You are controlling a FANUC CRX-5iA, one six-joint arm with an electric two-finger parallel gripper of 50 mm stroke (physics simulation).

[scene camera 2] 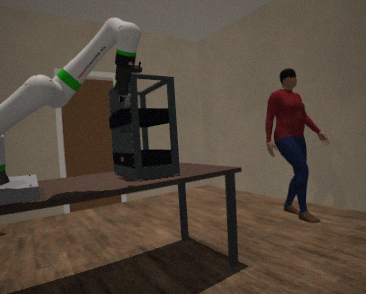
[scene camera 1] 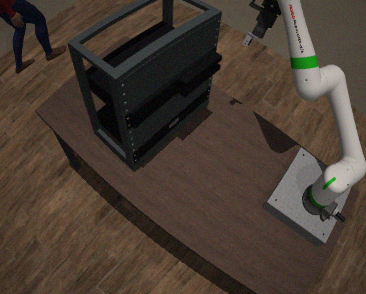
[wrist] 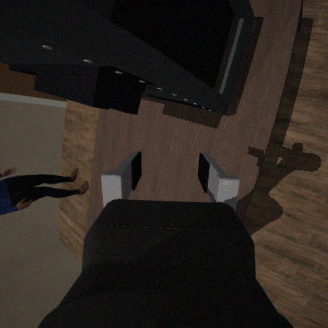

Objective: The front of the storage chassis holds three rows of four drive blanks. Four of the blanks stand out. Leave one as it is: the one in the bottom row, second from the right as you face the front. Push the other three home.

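Places are measured from the arm's base along level axes (x down, y left, z ahead), in centimetres.
Pixels of known places: gripper, fingertip midpoint: (scene camera 2: 123,103) (scene camera 1: 245,44) (wrist: 169,163); arm's base, link origin: (scene camera 1: 315,200).
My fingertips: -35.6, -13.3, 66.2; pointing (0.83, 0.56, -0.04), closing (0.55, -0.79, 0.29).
Observation:
Ahead of a thing's pixels: the offset from my fingertips to its top centre, as dx, dy, dz. "spot": to the spot under its first point. Level surfaces: height alone.
The dark grey storage chassis (scene camera 1: 165,77) (scene camera 2: 173,125) (wrist: 170,77) stands upright on the table. In scene camera 1, black drive blanks {spot: +3.1, +26.4, +0.5} (scene camera 1: 201,75) stand out at the right part of its front. A lower black band crosses the front near the bottom and bears a small light patch. The wrist view shows dark protruding blocks {spot: +6.2, +15.6, +4.1} (wrist: 120,92) beside the screw-dotted post. Darkness hides the edges of single blanks, so I cannot tell each one's depth. My gripper (scene camera 1: 247,40) (scene camera 2: 123,100) (wrist: 169,163) is open and empty, apart from the chassis, high off its right front side.
The brown table {dx +43.2} (scene camera 1: 215,200) (scene camera 2: 210,170) (wrist: 165,135) carries the robot's grey base plate (scene camera 1: 285,195) (scene camera 2: 22,189). The white arm (scene camera 1: 345,115) (scene camera 2: 35,90) rises from it. A person (scene camera 1: 31,25) (scene camera 2: 290,120) (wrist: 45,182) is on the floor away from the table. Shadows lie near the chassis.

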